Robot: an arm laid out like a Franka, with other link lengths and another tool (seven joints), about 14 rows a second.
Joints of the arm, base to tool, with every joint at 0 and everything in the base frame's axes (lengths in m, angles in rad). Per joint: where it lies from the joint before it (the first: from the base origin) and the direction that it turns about. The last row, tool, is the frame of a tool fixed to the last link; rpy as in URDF.
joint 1: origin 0.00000 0.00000 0.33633 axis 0 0 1
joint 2: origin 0.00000 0.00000 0.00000 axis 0 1 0
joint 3: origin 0.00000 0.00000 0.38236 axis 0 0 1
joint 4: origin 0.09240 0.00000 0.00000 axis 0 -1 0
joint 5: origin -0.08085 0.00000 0.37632 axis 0 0 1
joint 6: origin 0.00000 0.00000 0.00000 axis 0 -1 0
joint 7: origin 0.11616 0.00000 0.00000 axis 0 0 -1
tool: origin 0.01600 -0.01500 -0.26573 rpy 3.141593 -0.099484 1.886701
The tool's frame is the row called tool.
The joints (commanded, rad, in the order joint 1, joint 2, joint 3, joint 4, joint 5, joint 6, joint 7), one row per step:
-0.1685, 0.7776, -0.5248, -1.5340, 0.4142, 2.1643, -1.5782
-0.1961, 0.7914, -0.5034, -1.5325, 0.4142, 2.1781, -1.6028
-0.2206, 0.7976, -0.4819, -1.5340, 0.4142, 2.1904, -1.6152
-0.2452, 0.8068, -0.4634, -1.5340, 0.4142, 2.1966, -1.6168
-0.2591, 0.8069, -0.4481, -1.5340, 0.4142, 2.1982, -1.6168
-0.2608, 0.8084, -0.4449, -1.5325, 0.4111, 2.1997, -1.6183
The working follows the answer.
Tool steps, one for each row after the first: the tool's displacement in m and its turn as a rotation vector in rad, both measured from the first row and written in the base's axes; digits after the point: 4 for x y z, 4 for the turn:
-0.0044, -0.0068, -0.0121, 0.0075, 0.0001, 0.0130
-0.0075, -0.0113, -0.0202, 0.0159, -0.0043, 0.0157
-0.0128, -0.0166, -0.0298, 0.0264, -0.0028, 0.0056
-0.0133, -0.0165, -0.0325, 0.0359, -0.0066, 0.0023
-0.0127, -0.0162, -0.0334, 0.0350, -0.0061, 0.0067

Tool pose at each row, in the base's axes (x y z in m, rotation vector in rad; rounded; the steps above come from the unrounded poses):
0.6657, -0.4180, 0.1242, -0.7298, -2.9190, -0.0242
0.6613, -0.4248, 0.1121, -0.7096, -2.9218, -0.0337
0.6582, -0.4293, 0.1041, -0.7053, -2.9250, -0.0473
0.6529, -0.4346, 0.0944, -0.7181, -2.9175, -0.0630
0.6524, -0.4345, 0.0917, -0.7222, -2.9176, -0.0786
0.6530, -0.4342, 0.0908, -0.7158, -2.9189, -0.0768

